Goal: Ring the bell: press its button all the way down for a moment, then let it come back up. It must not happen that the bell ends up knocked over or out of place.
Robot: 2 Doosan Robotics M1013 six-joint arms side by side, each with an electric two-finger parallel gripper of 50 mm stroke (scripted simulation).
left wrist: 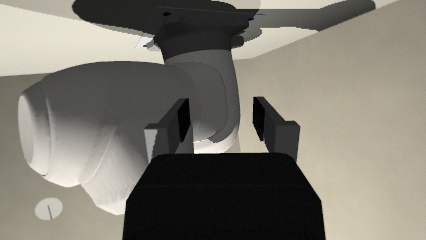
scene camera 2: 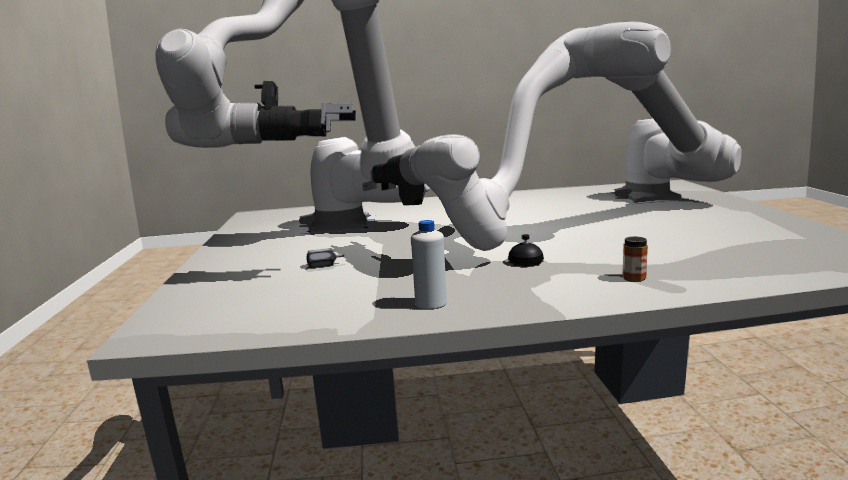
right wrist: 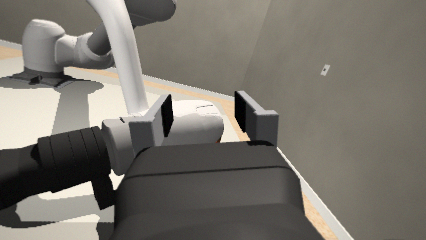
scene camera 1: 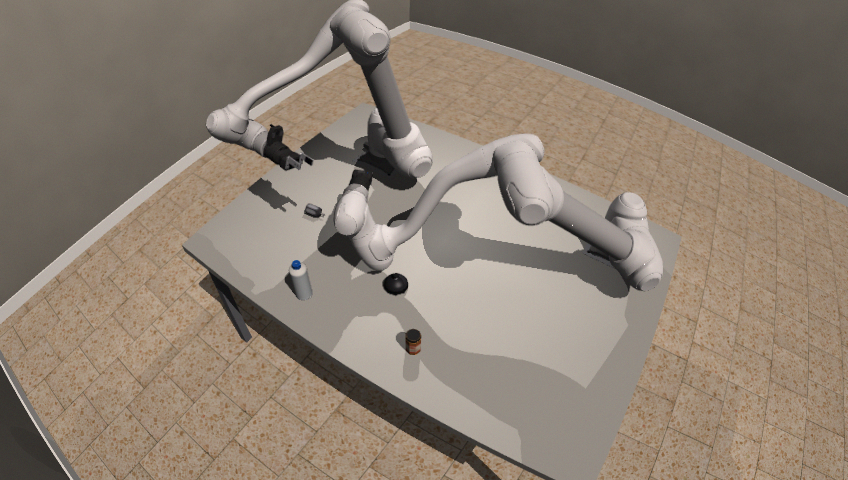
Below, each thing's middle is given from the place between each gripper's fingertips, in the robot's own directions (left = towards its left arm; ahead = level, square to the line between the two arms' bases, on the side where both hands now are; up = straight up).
My right hand (scene camera 2: 354, 112) is 40 mm short of the black domed bell (scene camera 2: 523, 254), 390 mm to the right of it and 330 mm above it. The rest, counted from my right hand: spice jar (scene camera 2: 635, 249): 230 mm ahead, 570 mm to the left, 330 mm below.
My left hand (scene camera 2: 373, 186) is 280 mm short of the black domed bell, 320 mm to the right of it and 120 mm above it. Also, from my left hand: spice jar: 480 mm ahead, 490 mm to the left, 120 mm below.
